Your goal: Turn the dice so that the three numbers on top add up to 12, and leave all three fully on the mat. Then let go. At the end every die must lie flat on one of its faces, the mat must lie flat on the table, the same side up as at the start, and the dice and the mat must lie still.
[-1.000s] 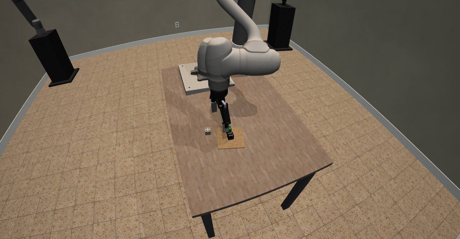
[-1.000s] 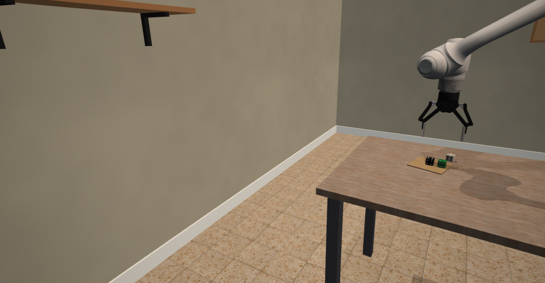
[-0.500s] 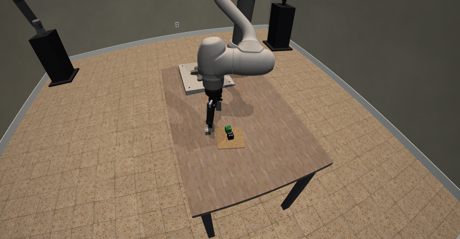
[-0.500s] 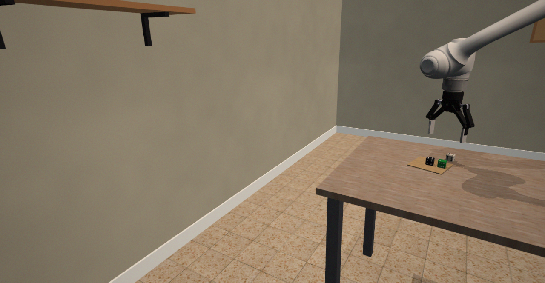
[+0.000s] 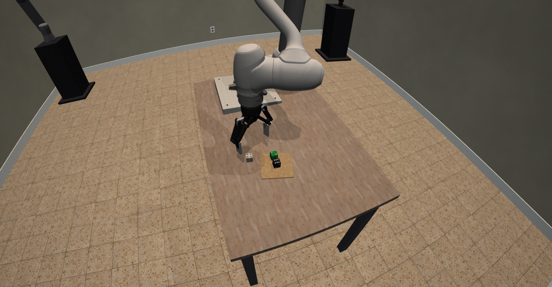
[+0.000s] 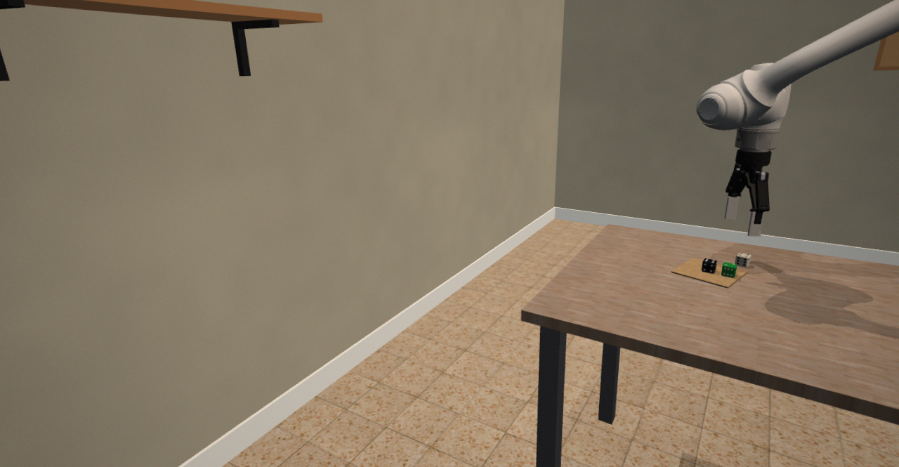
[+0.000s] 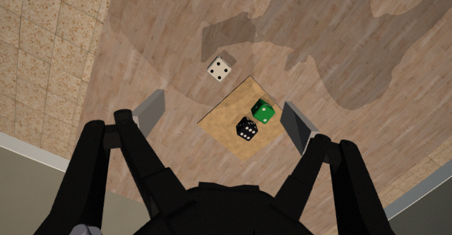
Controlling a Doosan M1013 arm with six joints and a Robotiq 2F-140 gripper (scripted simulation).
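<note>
Now: hand 11 cm above the white die, 2 cm to the left of it and 1 cm past it. Round my hand: green die: 11 cm below, 9 cm to the left; black die: 11 cm below, 9 cm to the left, 5 cm ahead; tan mat: 12 cm below, 9 cm to the left, 5 cm ahead.
</note>
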